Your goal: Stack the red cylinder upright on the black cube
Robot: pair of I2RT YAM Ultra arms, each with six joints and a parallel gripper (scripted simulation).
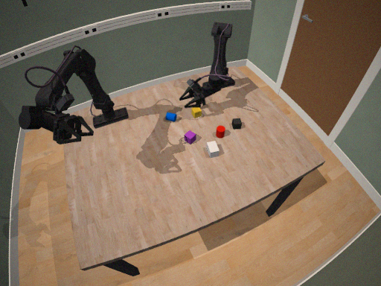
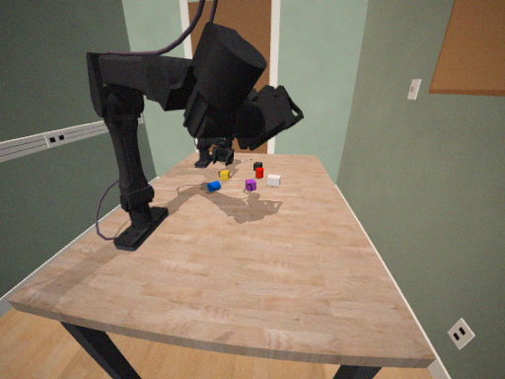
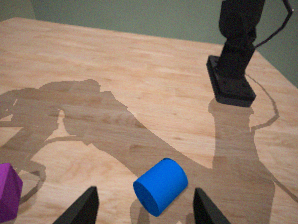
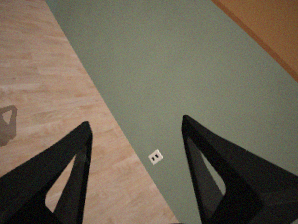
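Right now the red cylinder is 18 cm ahead of my left hand, 11 cm to the left of it and 9 cm below it. The rest, counted from my left hand: yellow cube (9 cm below, 7 cm to the left); purple cube (14 cm ahead, 9 cm below, 3 cm to the right); blue cylinder (9 cm below, 6 cm to the right, 2 cm behind).
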